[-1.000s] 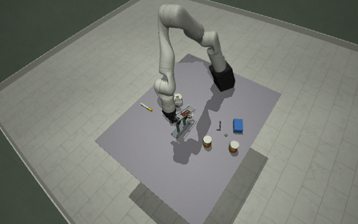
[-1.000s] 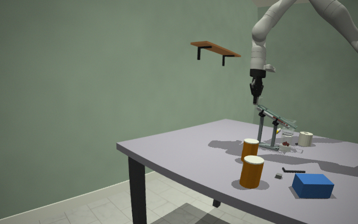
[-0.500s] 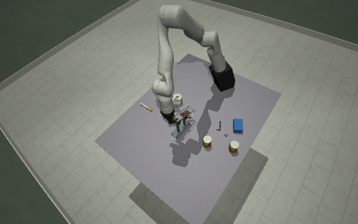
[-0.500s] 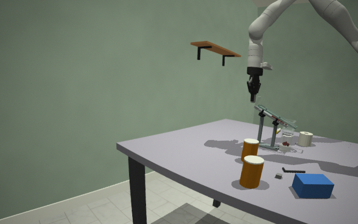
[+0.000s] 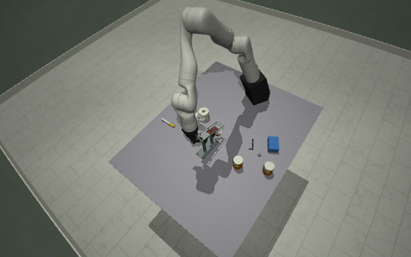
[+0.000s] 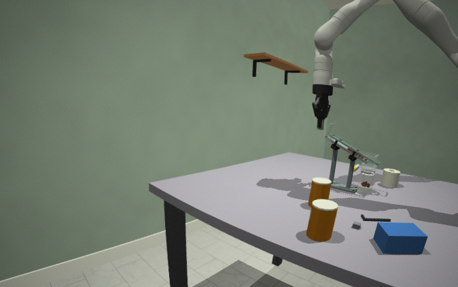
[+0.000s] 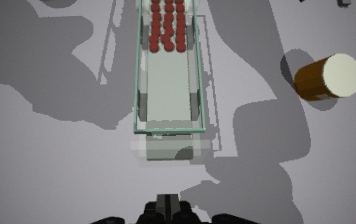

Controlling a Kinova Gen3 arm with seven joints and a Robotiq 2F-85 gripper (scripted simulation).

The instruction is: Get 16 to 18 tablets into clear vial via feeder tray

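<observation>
Right now my hand is 100 mm past the feeder tray, 60 mm above it and 10 mm to the right of it. Round my hand: clear vial: 200 mm behind, 170 mm below, 10 mm to the left; then yellow pen: 320 mm to the right, 200 mm below, 100 mm behind; then white roll: 280 mm behind, 180 mm below, 160 mm to the right.
</observation>
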